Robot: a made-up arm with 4 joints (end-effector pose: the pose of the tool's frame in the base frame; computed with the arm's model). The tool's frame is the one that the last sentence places.
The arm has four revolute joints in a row. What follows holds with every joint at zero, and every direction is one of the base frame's.
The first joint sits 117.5 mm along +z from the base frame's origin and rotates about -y.
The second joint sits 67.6 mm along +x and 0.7 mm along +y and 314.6 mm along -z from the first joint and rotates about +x.
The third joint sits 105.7 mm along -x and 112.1 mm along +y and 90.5 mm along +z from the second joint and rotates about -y.
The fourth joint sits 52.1 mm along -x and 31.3 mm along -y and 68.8 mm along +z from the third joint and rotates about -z.
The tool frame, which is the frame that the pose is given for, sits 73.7 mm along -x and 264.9 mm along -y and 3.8 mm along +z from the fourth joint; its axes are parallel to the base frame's.
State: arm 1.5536 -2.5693 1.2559 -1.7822
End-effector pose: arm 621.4 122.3 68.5 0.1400 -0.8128 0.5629 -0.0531
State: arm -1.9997 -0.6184 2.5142 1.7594
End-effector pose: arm -566.3 82.8 199.5 0.7686 0.3096 -0.0059 -0.5598
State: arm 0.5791 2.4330 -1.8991 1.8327
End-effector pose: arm 338.7 -388.4 -174.3 0.8704 0.0172 0.3718 0.3223
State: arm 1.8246 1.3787 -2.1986 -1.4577
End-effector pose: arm 371.9 110.6 112.3 0.1825 -0.1069 0.2878 0.9341
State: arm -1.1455 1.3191 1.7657 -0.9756
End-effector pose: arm -410.0 -225.0 78.6 0.9501 -0.0508 -0.2460 -0.1850
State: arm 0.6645 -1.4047 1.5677 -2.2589
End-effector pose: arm 194.6 318.5 -309.4 0.1117 0.8683 -0.2326 -0.4235
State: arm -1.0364 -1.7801 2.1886 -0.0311
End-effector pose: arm -120.3 -6.9 80.2 0.5157 0.0271 -0.3433 0.7845
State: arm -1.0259 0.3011 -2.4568 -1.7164
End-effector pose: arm -427.9 76.2 48.9 0.1842 -0.8113 -0.5514 0.0627
